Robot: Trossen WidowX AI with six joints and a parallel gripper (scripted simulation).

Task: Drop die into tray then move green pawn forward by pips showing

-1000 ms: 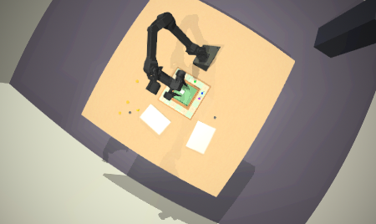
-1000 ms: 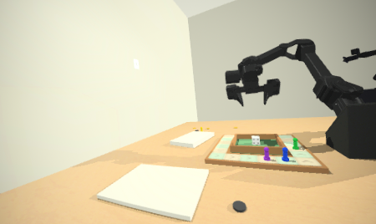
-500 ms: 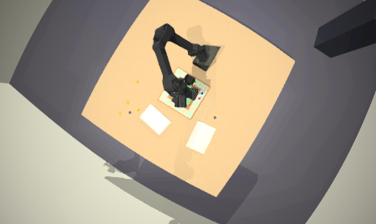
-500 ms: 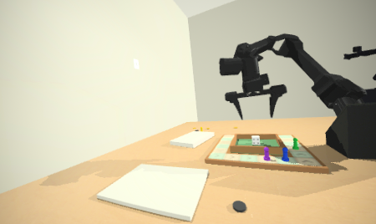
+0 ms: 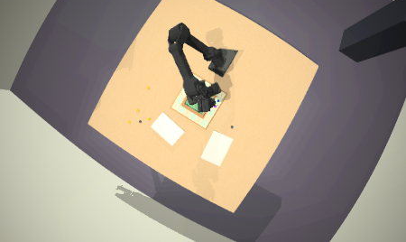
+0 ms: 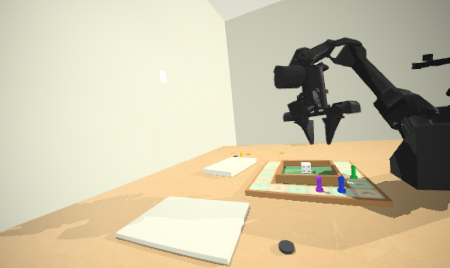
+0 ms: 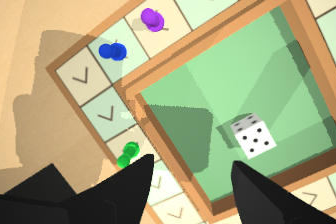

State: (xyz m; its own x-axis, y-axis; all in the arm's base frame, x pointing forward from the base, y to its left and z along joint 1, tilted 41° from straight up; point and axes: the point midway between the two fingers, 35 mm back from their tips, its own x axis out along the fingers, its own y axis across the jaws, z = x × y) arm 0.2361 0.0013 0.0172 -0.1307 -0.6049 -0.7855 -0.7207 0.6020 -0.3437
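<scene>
My gripper tip is 7 cm past the green pawn, 7 cm above it and 1 cm to the right of it. Round my gripper tip: green tray 9 cm below, 4 cm ahead, 3 cm to the right; then purple pawn 9 cm to the left, 7 cm below, 3 cm ahead; then white die 7 cm below, 4 cm to the right, 3 cm ahead.
</scene>
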